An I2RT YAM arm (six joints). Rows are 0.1 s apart.
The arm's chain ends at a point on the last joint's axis. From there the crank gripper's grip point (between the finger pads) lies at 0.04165 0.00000 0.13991 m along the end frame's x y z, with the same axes.
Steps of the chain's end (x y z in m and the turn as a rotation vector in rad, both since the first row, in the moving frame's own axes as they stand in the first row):
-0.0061, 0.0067, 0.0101, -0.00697, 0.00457, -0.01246
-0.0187, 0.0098, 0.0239, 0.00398, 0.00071, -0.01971
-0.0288, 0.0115, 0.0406, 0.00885, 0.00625, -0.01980
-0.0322, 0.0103, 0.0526, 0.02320, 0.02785, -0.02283
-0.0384, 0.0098, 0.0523, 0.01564, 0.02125, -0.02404
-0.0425, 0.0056, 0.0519, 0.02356, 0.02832, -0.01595
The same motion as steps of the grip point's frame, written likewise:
-0.0055, 0.0072, 0.0099, -0.00697, 0.00457, -0.01246
-0.0186, 0.0084, 0.0239, 0.00398, 0.00071, -0.01971
-0.0279, 0.0094, 0.0403, 0.00885, 0.00625, -0.01980
-0.0284, 0.0061, 0.0513, 0.02320, 0.02785, -0.02283
-0.0355, 0.0066, 0.0514, 0.01564, 0.02125, -0.02404
-0.0386, 0.0016, 0.0506, 0.02356, 0.02832, -0.01595

